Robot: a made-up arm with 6 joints. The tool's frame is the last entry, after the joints. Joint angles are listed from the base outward. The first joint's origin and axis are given. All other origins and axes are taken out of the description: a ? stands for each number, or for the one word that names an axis. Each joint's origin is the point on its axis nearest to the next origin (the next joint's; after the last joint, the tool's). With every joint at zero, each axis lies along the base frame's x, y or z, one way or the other. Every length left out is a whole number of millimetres.
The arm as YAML. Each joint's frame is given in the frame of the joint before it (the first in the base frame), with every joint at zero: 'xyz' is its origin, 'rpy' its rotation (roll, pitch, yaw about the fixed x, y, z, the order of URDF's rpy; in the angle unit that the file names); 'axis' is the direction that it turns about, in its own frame. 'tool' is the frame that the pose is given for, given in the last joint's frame.
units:
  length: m
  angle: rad
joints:
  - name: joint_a
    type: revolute
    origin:
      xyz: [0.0, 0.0, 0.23]
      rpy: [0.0, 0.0, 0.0]
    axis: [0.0, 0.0, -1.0]
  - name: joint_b
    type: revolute
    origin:
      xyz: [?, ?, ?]
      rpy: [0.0, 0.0, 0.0]
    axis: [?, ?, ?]
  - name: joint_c
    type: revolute
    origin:
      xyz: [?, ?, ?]
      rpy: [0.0, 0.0, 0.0]
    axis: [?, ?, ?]
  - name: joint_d
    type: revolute
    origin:
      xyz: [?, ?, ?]
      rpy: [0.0, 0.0, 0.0]
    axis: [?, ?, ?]
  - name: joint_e
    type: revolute
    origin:
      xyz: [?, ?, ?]
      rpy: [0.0, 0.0, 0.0]
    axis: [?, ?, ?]
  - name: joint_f
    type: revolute
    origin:
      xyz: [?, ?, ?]
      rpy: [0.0, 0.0, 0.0]
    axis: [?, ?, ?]
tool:
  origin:
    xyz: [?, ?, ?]
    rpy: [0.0, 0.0, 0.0]
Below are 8 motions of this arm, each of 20 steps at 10 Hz.
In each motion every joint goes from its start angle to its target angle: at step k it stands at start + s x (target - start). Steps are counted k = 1, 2, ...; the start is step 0. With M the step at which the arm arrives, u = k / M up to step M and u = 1 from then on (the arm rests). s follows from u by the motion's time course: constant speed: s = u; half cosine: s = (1 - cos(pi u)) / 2; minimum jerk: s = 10 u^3 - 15 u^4 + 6 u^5.
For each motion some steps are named. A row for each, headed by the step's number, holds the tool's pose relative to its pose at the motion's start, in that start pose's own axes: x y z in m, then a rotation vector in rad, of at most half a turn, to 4 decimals.
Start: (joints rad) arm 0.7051 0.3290 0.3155 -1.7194 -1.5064 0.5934
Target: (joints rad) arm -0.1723 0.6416 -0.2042 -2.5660 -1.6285 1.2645
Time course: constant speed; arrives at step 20
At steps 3, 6, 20:
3: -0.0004 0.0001 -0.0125 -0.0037 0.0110 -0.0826
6: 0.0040 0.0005 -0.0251 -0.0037 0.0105 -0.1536
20: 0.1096 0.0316 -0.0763 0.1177 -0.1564 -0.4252

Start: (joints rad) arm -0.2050 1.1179 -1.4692 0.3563 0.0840 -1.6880
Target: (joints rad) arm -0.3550 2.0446 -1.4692 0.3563 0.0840 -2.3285
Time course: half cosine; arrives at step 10
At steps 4, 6, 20:
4: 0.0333 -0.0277 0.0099 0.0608 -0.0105 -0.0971
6: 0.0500 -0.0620 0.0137 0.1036 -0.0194 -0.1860
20: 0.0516 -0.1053 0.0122 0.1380 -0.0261 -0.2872

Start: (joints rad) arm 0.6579 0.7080 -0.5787 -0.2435 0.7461 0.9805
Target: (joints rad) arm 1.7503 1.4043 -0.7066 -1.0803 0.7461 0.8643
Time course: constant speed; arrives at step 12
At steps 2, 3, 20:
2: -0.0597 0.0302 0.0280 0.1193 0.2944 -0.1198
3: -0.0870 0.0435 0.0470 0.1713 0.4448 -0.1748
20: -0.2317 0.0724 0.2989 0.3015 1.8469 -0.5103

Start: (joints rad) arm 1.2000 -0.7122 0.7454 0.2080 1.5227 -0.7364
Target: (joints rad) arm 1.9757 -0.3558 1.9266 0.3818 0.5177 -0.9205
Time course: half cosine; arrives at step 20
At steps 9, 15, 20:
9: -0.0370 -0.0315 -0.0574 -0.1048 0.1780 -0.4786
15: -0.2128 -0.0044 -0.0603 -0.2773 0.6493 -0.6715
20: -0.2852 0.0218 -0.0266 -0.3214 0.8468 -0.6452

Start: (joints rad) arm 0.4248 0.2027 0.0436 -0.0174 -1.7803 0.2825
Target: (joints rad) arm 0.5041 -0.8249 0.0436 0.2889 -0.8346 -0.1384
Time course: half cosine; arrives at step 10
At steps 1, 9, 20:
1: -0.0026 0.0022 -0.0014 0.0046 -0.0006 0.0087
9: -0.0891 0.0361 -0.0806 0.1114 -0.0596 0.5906
20: -0.0904 0.0348 -0.0836 0.1092 -0.0616 0.6105

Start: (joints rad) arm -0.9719 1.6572 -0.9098 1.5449 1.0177 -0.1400
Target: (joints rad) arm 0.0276 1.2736 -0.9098 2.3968 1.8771 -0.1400
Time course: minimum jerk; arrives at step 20
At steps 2, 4, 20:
2: -0.0016 -0.0007 -0.0001 -0.0095 0.0001 0.0043
4: -0.0106 -0.0050 -0.0010 -0.0656 0.0012 0.0263
20: -0.0759 -0.0925 -0.0173 -1.0259 0.0610 -0.5491

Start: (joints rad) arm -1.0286 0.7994 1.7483 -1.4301 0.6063 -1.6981
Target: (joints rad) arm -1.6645 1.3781 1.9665 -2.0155 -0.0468 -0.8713
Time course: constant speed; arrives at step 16
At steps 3, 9, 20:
3: 0.0415 -0.0885 0.0040 -0.2650 -0.0709 -0.1250
9: 0.1457 -0.2511 0.1011 -0.7425 -0.3712 -0.3720
20: 0.2647 -0.3334 0.3469 -1.1321 -0.9637 -0.5994

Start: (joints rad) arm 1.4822 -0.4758 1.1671 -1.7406 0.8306 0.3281
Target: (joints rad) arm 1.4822 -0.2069 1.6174 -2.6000 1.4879 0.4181
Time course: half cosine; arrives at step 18
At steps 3, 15, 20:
3: -0.0005 0.0038 0.0166 0.0244 0.0222 -0.0335
15: -0.0720 0.0463 0.2403 0.4519 0.4059 -0.1394
20: -0.0816 0.0463 0.2567 0.4853 0.4429 -0.1206

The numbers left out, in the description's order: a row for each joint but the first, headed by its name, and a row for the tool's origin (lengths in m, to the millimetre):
joint_b: xyz 0.029 0.048 0.0, axis 0.0 1.0 0.0
joint_c: xyz -0.212 0.0 0.088, axis -1.0 0.0 0.0
joint_d: xyz 0.0 -0.057 -0.176, axis 0.0 0.0 1.0
joint_e: xyz 0.169 0.036 0.0, axis 0.0 1.0 0.0
joint_f: xyz -0.097 0.0 -0.224, axis 0.0 0.0 -1.0
tool: xyz 0.012 0.108 0.0

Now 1 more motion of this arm.
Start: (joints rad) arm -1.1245 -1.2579 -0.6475 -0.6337 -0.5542 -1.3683
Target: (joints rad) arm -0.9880 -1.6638 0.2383 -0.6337 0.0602 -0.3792
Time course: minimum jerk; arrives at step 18
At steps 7, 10, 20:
7: -0.0383 -0.0953 -0.0091 -0.1280 0.0992 -0.1694
10: -0.0636 -0.1996 0.0040 -0.3088 0.1729 -0.3930
20: -0.0811 -0.3299 0.0588 -0.6021 0.1832 -0.7571

